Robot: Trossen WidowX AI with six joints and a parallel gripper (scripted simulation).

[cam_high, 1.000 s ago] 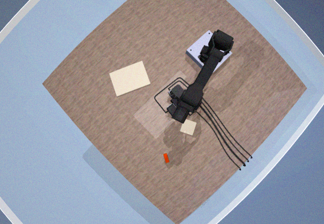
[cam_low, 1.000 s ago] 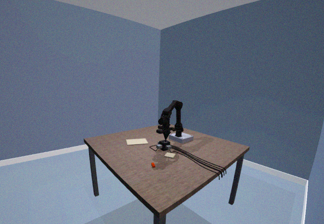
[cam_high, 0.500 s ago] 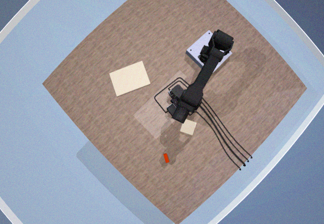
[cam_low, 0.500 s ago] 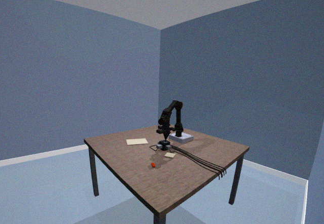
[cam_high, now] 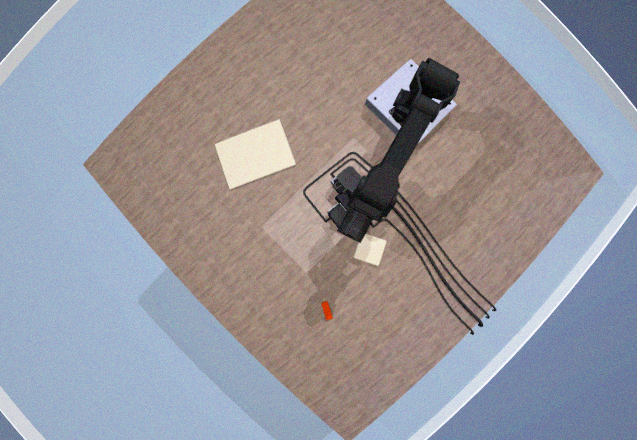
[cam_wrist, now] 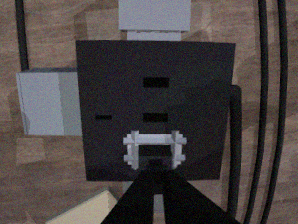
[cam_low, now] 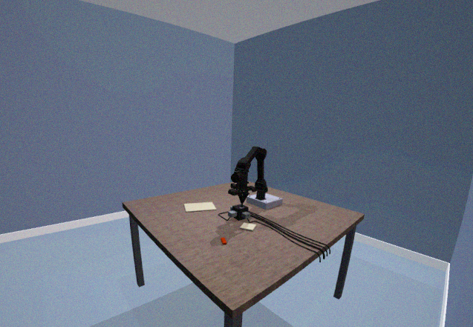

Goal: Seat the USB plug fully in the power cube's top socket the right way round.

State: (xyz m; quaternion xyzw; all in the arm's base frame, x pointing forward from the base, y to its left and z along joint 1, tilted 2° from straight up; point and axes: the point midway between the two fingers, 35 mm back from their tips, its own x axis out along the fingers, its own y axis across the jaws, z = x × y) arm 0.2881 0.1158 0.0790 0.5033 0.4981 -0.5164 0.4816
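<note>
Right now my gripper tip is 40 mm above the grey-framed USB socket. Round my gripper tip: cream pad (130 mm to the left, 100 mm below, 50 mm ahead); then cream sheet (320 mm to the right, 130 mm ahead, 100 mm below); then orange block (270 mm ahead, 190 mm to the left, 100 mm below).
</note>
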